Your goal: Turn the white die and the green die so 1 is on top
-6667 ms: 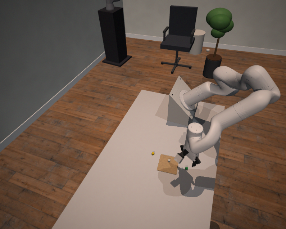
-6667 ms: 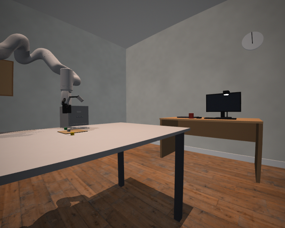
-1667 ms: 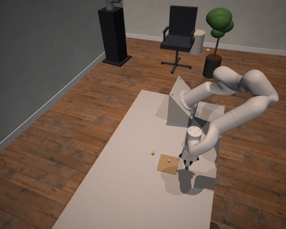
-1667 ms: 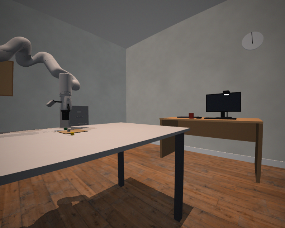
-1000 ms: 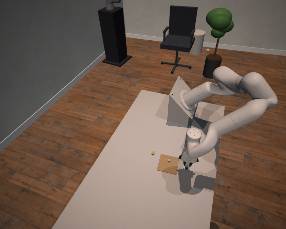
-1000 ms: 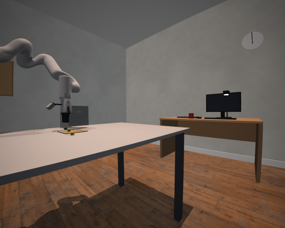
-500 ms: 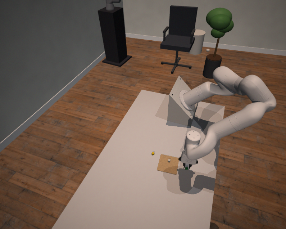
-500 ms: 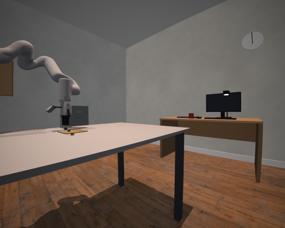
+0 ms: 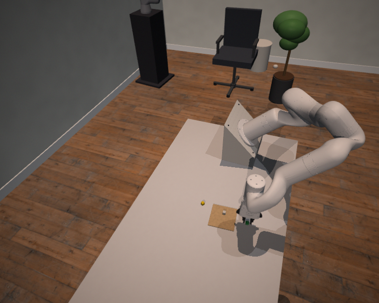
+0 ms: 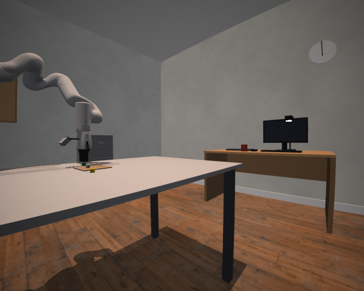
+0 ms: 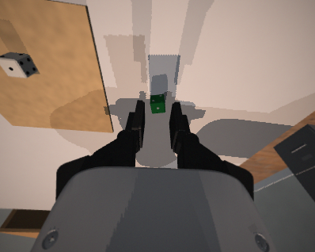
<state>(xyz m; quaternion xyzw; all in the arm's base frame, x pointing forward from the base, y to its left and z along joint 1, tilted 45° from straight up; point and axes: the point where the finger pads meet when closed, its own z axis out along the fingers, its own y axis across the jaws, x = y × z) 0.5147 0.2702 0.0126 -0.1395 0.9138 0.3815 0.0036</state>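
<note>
My hand is 40 mm above the green die. Also, from my hand: mat 130 mm to the right, 40 mm below, 20 mm ahead; then white die 130 mm to the right, 30 mm below; then yellow die 270 mm to the right, 40 mm below, 10 mm behind.
</note>
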